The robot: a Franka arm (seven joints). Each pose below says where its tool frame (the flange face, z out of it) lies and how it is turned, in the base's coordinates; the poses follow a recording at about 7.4 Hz.
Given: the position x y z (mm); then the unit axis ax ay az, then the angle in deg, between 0 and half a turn.
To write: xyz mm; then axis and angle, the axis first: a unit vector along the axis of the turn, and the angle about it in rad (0 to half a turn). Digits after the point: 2 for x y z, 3 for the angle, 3 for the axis.
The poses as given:
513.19, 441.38, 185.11, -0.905, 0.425, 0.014, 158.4
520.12, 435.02, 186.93, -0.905, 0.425, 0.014, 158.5
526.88, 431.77, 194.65, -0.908, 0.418, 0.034, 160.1
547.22, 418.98, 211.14, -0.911, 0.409, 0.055, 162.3
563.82, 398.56, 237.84, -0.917, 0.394, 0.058, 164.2
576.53, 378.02, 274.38, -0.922, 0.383, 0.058, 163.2
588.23, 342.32, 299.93, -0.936, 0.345, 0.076, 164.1
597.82, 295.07, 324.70, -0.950, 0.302, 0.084, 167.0
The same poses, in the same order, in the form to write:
513.19, 441.38, 185.11, -0.905, 0.425, 0.014, 2.765
520.12, 435.02, 186.93, -0.905, 0.425, 0.014, 2.766
526.88, 431.77, 194.65, -0.908, 0.418, 0.034, 2.794
547.22, 418.98, 211.14, -0.911, 0.409, 0.055, 2.833
563.82, 398.56, 237.84, -0.917, 0.394, 0.058, 2.866
576.53, 378.02, 274.38, -0.922, 0.383, 0.058, 2.848
588.23, 342.32, 299.93, -0.936, 0.345, 0.076, 2.864
597.82, 295.07, 324.70, -0.950, 0.302, 0.084, 2.915

